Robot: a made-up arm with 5 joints.
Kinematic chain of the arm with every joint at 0, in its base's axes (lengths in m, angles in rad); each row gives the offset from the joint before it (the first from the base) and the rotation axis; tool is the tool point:
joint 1: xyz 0 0 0.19 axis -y
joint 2: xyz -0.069 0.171 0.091 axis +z
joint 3: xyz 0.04 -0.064 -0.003 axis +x
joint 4: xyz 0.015 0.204 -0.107 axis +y
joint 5: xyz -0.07 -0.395 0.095 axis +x
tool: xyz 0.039 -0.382 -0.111
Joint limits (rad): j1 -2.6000..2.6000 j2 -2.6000..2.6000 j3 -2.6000..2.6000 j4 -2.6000..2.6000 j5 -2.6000..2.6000
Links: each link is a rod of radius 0.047 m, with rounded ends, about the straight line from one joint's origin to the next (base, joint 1, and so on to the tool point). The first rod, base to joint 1, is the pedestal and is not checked.
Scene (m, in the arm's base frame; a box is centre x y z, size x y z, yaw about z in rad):
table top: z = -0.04
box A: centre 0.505 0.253 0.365 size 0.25 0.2 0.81 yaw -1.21
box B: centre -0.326 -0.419 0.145 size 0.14 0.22 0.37 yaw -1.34
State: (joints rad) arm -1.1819 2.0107 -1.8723 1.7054 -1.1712
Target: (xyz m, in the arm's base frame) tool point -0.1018 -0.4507 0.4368
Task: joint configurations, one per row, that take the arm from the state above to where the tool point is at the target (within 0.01 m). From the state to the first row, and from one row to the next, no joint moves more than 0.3 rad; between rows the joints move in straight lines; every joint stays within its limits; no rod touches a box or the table.
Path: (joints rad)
1: -0.8936 1.8505 -1.7274 1.6116 -1.1662
2: -0.6053 1.6903 -1.5825 1.5178 -1.1612
3: -0.3170 1.5300 -1.4376 1.4241 -1.1562
4: -0.0288 1.3698 -1.2927 1.3303 -1.1512
5: 0.0229 1.1176 -1.2691 1.2822 -1.0958
6: 0.0747 0.8654 -1.2455 1.2341 -1.0404
7: 0.1264 0.6131 -1.2219 1.1860 -0.9850
8: 0.1781 0.3609 -1.1983 1.1379 -0.9295
9: 0.2298 0.1087 -1.1747 1.0898 -0.8741
10: 0.2815 -0.1436 -1.1511 1.0417 -0.8187
11: 0.1632 -0.1442 -0.8993 1.2151 -0.5470
12: 0.0450 -0.1449 -0.6474 1.3886 -0.2754
13: -0.0733 -0.1456 -0.3955 1.5620 -0.0037

